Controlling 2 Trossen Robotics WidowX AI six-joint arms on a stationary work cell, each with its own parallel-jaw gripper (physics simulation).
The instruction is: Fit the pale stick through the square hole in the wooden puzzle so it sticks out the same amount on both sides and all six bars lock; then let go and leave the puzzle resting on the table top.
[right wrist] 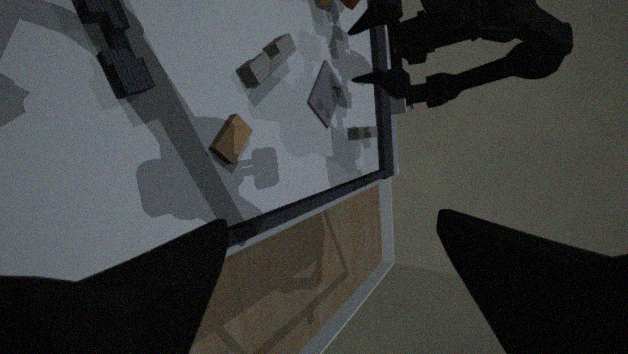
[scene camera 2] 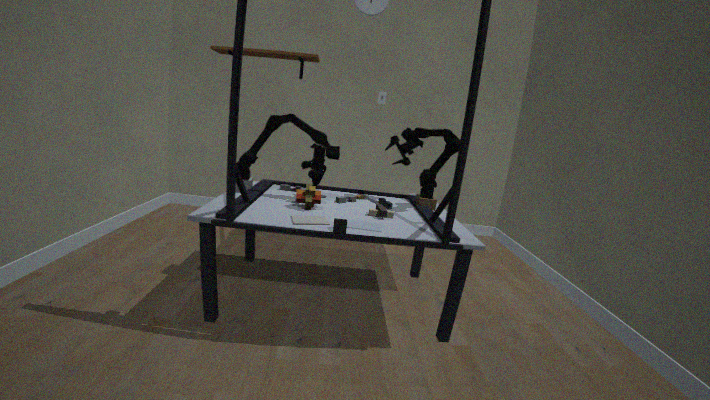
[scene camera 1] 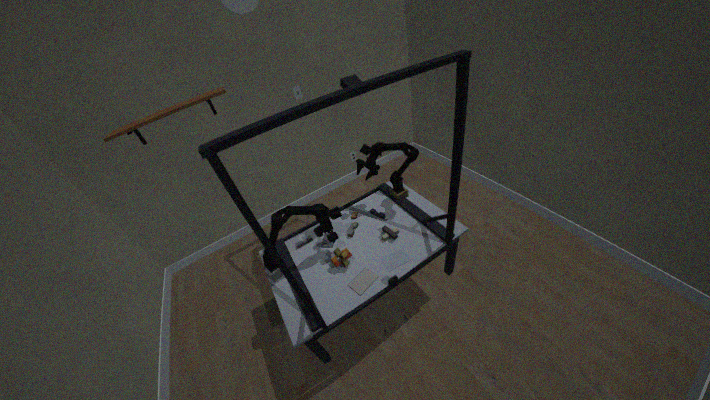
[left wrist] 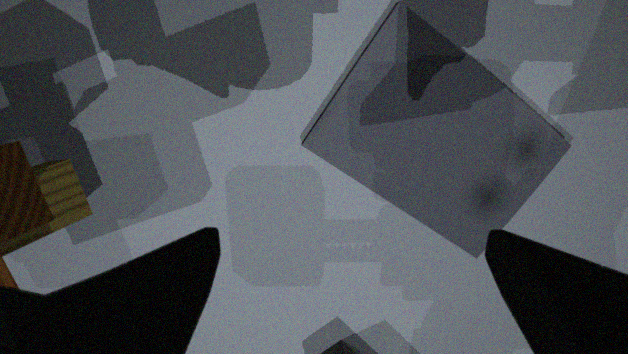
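Seen in the pictures: left gripper, fingertip midpoint: [right wrist: 350, 57] [scene camera 2: 316, 186] [left wrist: 354, 242]; right gripper, fingertip midpoint: [right wrist: 333, 225] [scene camera 2: 388, 157] [scene camera 1: 361, 177]; left arm's base at its link origin: [scene camera 2: 242, 178] [scene camera 1: 273, 266]; right arm's base at its link origin: [scene camera 2: 426, 197] [scene camera 1: 398, 189].
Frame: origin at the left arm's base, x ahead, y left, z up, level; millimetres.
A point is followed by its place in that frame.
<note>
The wooden puzzle [scene camera 1: 341, 257] [scene camera 2: 308, 196], orange and yellow bars crossed together, rests on the table at centre-left; part of it [left wrist: 20, 195] @(z 4, x 346, y -213 mm) shows at the left edge of the left wrist view. I cannot tell which piece is the pale stick; candidates are a notched greyish bar [scene camera 1: 352, 229] @(z -43, x 551, y -128 mm) [right wrist: 265, 60] @(z -36, x 582, y -118 mm) and a small bar [scene camera 1: 304, 242] @(z -42, x 258, y 47 mm) [right wrist: 362, 133] @(z -36, x 302, y 55 mm). My left gripper [scene camera 1: 326, 235] @(z 7, x 392, y -112 mm) [scene camera 2: 316, 181] @(z 7, x 392, y -112 mm) [left wrist: 354, 242] @(z 7, x 392, y -112 mm) [right wrist: 350, 57] @(z 7, x 392, y -112 mm) is open and empty, pointing down above the table behind the puzzle. My right gripper [scene camera 1: 363, 175] @(z 184, x 807, y -3 mm) [scene camera 2: 390, 156] @(z 184, x 807, y -3 mm) [right wrist: 333, 225] @(z 184, x 807, y -3 mm) is open and empty, high above the back right.
A grey square plate [left wrist: 435, 145] @(z -59, x 390, y -58 mm) [right wrist: 326, 95] @(z -59, x 397, y -50 mm) lies below the left gripper. A small tan block [scene camera 1: 354, 215] @(z -50, x 655, y -30 mm) [right wrist: 231, 139] @(z -50, x 667, y -22 mm), a dark notched bar [scene camera 1: 377, 213] @(z -36, x 763, y -162 mm) [right wrist: 117, 50] @(z -50, x 770, y -138 mm) and crossed bars [scene camera 1: 389, 233] @(z -25, x 670, y -361 mm) [scene camera 2: 381, 212] @(z -30, x 666, y -404 mm) lie farther right. A pale board [scene camera 1: 365, 281] @(z -60, x 340, y -473 mm) [scene camera 2: 310, 220] @(z -60, x 336, y -472 mm) lies in front.
</note>
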